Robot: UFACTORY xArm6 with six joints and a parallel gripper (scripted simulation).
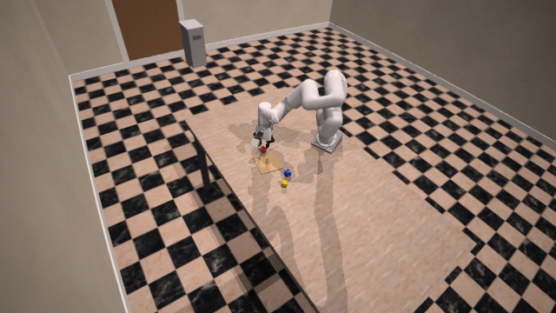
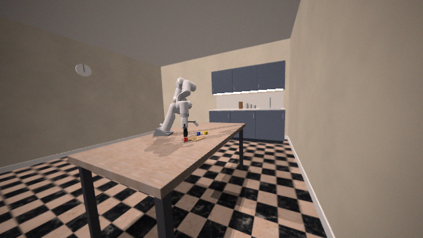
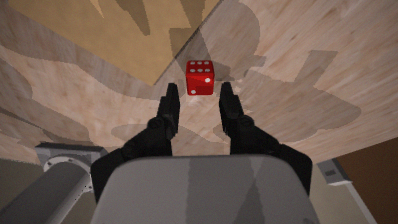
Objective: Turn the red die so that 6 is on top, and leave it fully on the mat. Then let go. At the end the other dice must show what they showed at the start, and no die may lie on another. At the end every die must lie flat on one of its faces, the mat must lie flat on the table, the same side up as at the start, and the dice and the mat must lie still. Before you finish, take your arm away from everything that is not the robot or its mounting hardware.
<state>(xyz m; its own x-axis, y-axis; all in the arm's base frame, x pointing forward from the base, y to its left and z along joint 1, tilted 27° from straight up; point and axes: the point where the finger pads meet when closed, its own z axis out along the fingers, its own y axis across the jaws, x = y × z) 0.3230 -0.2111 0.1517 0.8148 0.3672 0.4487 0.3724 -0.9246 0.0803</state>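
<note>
Right now the red die is 5 cm below my hand. From my hand the other things lie so: tan mat 4 cm ahead, 9 cm to the left, 6 cm below; yellow die 8 cm ahead, 28 cm to the left, 5 cm below; blue die 1 cm ahead, 23 cm to the left, 5 cm below.
</note>
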